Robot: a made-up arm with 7 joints.
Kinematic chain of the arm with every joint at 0, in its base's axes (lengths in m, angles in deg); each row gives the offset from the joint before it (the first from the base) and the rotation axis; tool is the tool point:
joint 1: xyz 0 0 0.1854 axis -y
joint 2: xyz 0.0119 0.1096 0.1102 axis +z
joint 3: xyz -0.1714 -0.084 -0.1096 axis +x
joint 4: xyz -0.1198 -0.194 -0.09 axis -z
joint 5: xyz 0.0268 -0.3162 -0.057 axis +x
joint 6: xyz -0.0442 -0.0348 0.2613 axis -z
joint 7: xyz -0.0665 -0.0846 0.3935 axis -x
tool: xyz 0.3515 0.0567 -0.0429
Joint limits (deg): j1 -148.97..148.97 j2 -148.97..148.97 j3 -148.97..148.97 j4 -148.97..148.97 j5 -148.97..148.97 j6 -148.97..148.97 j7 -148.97..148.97
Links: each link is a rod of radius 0.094 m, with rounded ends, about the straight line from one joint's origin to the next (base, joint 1, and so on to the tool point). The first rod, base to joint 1, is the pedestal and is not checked.
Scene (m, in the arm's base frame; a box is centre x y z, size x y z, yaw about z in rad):
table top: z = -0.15
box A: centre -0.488 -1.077 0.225 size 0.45 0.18 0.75 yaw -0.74
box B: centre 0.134 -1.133 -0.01 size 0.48 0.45 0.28 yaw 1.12
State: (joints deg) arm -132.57 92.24 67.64 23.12 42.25 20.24 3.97
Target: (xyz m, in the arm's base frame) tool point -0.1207 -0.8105 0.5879
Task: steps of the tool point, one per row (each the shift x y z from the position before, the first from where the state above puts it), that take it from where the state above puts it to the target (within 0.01 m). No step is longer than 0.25 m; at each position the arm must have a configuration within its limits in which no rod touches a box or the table.
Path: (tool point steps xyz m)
1: 0.0745 -0.0445 0.0246
2: 0.0883 -0.0310 0.0216
3: 0.0987 -0.0143 0.0167
4: 0.1050 0.0046 0.0108
5: 0.1016 -0.1678 0.0320
6: 0.1475 -0.1421 0.0509
7: 0.1877 -0.1013 0.0661
8: 0.2174 -0.0471 0.0758

